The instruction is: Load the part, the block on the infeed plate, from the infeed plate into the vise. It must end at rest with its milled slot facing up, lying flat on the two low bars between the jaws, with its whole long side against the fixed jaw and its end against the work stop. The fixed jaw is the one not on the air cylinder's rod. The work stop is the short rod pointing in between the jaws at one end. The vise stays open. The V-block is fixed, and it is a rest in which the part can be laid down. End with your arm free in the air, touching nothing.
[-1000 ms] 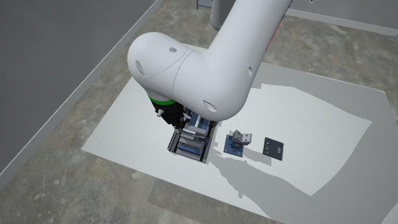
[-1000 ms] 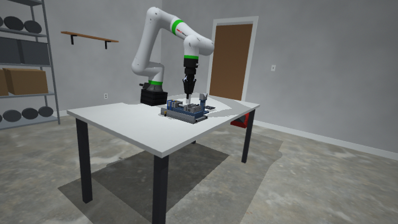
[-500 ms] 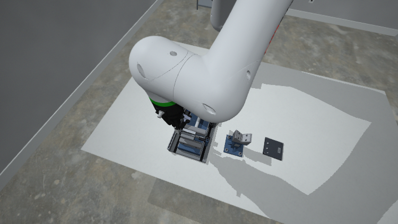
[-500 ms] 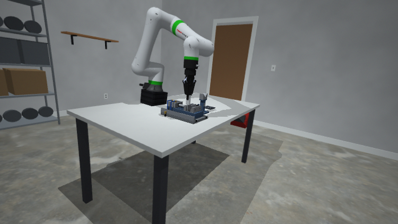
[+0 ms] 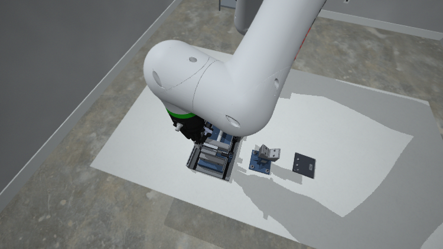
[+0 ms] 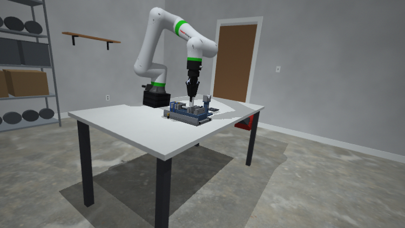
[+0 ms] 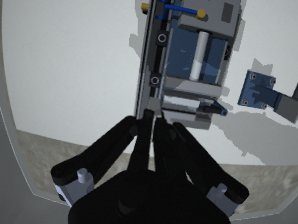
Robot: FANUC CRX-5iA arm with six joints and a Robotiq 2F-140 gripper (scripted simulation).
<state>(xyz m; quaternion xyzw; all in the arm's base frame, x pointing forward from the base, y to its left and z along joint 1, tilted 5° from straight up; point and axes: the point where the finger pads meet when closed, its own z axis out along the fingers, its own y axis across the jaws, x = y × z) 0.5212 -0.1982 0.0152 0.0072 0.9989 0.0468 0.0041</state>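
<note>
The part lies 5 cm to the left of my hand and 5 cm below it. The rest, counted from my hand: air cylinder rod (9 cm behind, 7 cm to the left, 7 cm below); then vise (7 cm behind, 7 cm to the left, 11 cm below); then air cylinder (16 cm behind, 7 cm to the left, 7 cm below).
</note>
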